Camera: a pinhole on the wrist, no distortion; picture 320 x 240 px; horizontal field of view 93.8 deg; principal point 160.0 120.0 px. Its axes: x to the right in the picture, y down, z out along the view. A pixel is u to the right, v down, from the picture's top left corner.
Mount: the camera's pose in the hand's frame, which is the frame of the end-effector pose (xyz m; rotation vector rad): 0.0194 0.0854 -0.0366 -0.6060 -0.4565 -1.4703
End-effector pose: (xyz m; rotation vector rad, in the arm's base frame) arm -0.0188 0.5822 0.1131 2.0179 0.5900 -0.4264
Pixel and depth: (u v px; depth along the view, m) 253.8 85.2 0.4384
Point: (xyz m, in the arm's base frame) 0.0121 0.0881 0.0005
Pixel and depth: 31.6 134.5 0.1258
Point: 0.1508 0.4916 0.2744
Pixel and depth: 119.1 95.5 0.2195
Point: 0.1261 0.3798 0.2577
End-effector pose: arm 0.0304 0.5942 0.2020 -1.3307 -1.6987 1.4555
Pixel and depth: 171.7 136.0 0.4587
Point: -0.1839 0.5278 -0.2380
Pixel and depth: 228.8 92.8 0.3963
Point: -0.2397 0.4094 -0.0869
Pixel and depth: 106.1 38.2 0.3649
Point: 0.0706 0.3464 -0.2103
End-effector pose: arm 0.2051 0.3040 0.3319 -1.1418 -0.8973 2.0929
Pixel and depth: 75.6 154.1 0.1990
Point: 0.0837 0.1677 0.0818
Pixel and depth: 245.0 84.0 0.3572
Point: -0.1358 0.0881 0.3766
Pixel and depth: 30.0 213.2 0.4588
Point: -0.0913 0.1173 -0.3353
